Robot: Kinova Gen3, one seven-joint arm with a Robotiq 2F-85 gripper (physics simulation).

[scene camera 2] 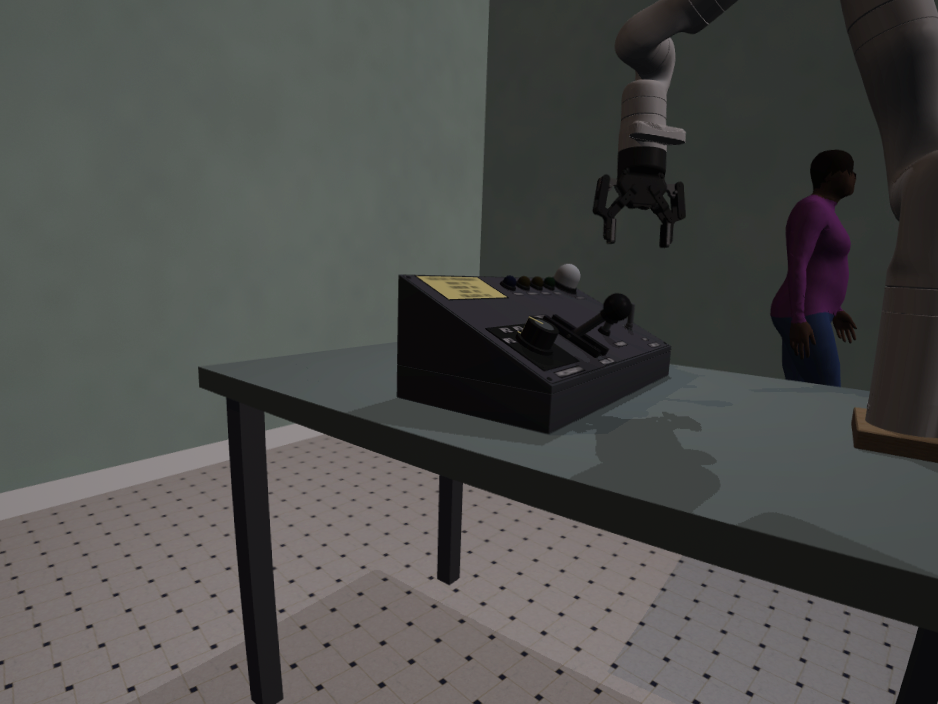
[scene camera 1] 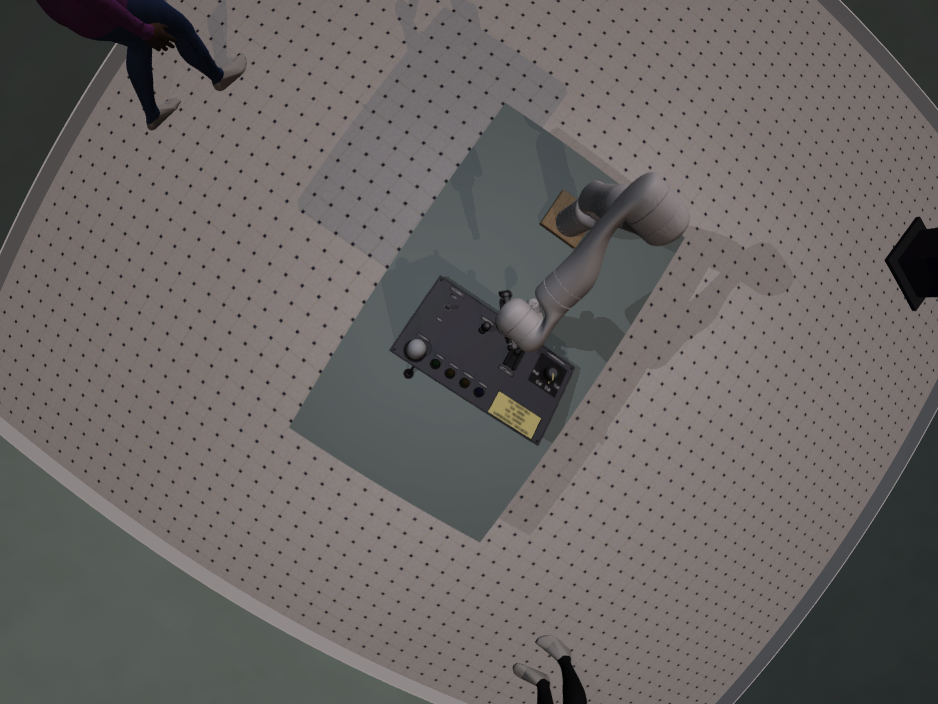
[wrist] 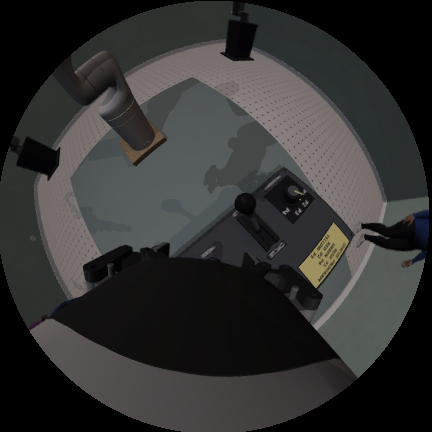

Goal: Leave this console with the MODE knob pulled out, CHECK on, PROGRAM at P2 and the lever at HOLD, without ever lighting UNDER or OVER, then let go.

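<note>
The dark sloped console point(scene camera 1: 469, 344) point(scene camera 2: 469, 378) point(wrist: 320, 216) stands on the table. My gripper point(scene camera 2: 637, 242) point(wrist: 205, 256) is open and empty, well above the panel, apart from the controls. The black-balled lever point(scene camera 2: 616, 306) point(wrist: 245, 204) leans toward the slot end away from CYCLE; its exact stop is unclear. The PROGRAM knob point(scene camera 1: 551, 373) point(scene camera 2: 539, 331) point(wrist: 293, 193) has its pointer near P1 and P2; I cannot tell which. A small black knob point(scene camera 1: 485, 325) point(scene camera 2: 606, 329), apparently MODE, stands up from the panel. A slim toggle point(scene camera 1: 450, 306) point(scene camera 2: 630, 316) is beside it; its setting is unclear.
Four small lamps, including a blue one point(scene camera 1: 478, 391) point(scene camera 2: 510, 281), look dark, in a row beside a pale dome point(scene camera 1: 415, 348) point(scene camera 2: 567, 275). A yellow placard point(scene camera 1: 514, 414) point(scene camera 2: 460, 287) point(wrist: 325, 255) is on the panel. The arm's wooden base point(scene camera 1: 562, 206) point(wrist: 135, 155) is on the table. People stand beyond the table.
</note>
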